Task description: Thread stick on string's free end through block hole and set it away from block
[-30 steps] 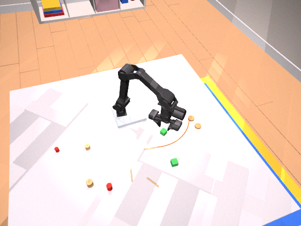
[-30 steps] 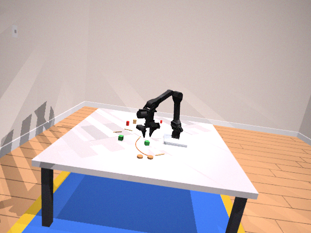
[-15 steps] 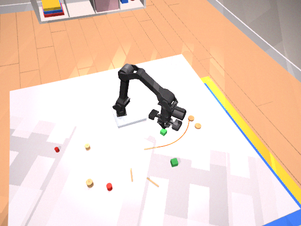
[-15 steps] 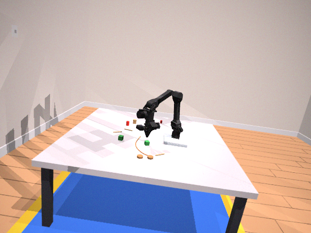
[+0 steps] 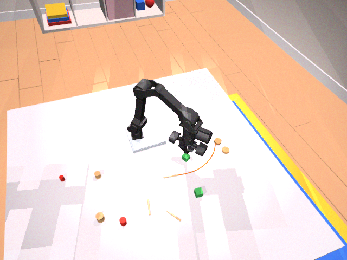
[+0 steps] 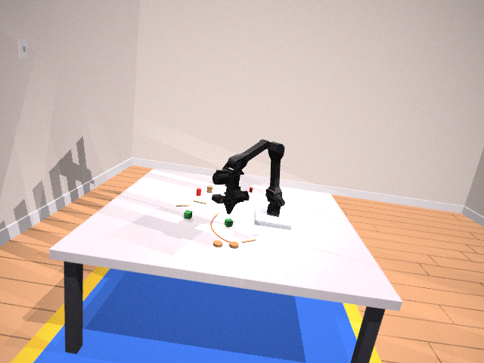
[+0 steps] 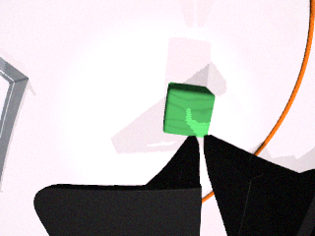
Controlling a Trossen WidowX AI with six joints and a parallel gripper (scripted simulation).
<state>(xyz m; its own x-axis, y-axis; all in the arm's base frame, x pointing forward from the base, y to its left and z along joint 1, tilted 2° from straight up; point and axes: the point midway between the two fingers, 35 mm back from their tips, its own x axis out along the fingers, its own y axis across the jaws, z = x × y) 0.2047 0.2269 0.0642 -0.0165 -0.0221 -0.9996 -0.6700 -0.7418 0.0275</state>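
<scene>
Now: gripper tip 10 mm past the green block and 40 mm above it.
</scene>
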